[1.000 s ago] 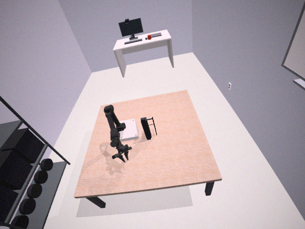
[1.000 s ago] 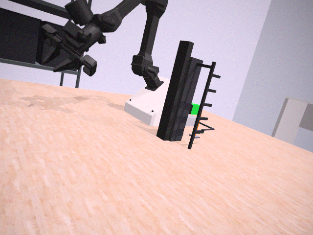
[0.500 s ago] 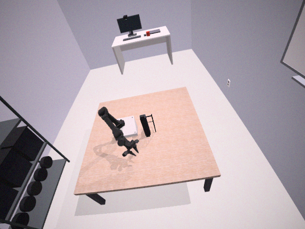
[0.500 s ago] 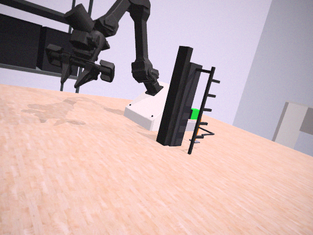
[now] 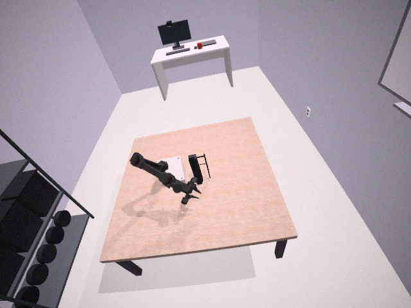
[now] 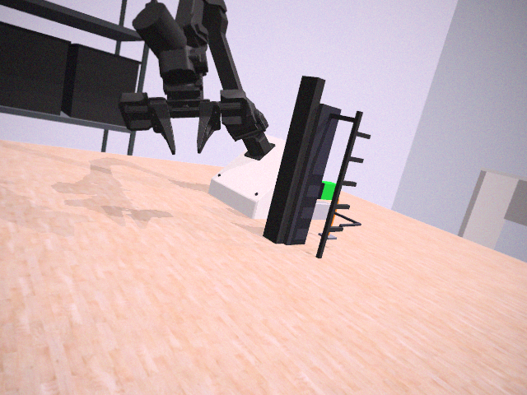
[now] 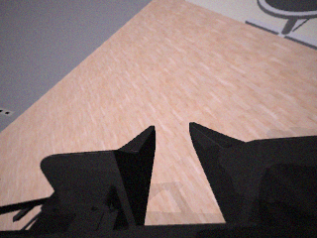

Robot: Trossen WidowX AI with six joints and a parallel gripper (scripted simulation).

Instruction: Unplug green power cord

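Now: gripper tip 320 mm to the right of the green plug and 30 mm above it.
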